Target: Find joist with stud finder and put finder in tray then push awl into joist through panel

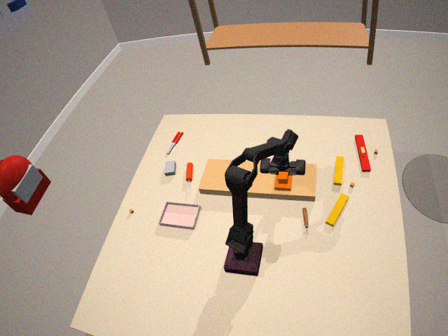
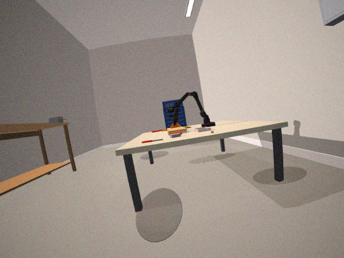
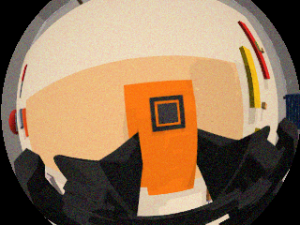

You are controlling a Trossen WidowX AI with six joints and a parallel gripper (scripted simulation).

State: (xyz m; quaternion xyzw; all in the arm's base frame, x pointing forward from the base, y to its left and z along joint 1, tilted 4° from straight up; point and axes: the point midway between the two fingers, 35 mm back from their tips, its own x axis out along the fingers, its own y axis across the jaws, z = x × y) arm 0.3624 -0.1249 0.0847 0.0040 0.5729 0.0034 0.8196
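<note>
The pink tray is 44 cm to the left of my gripper tip, 22 cm behind it and 5 cm below it. The rest, counted from my gripper tip: orange stud finder 2 cm above, 1 cm ahead; then red level 37 cm to the right, 20 cm ahead, 5 cm below; then awl 21 cm behind, 11 cm to the right, 6 cm below.
</note>
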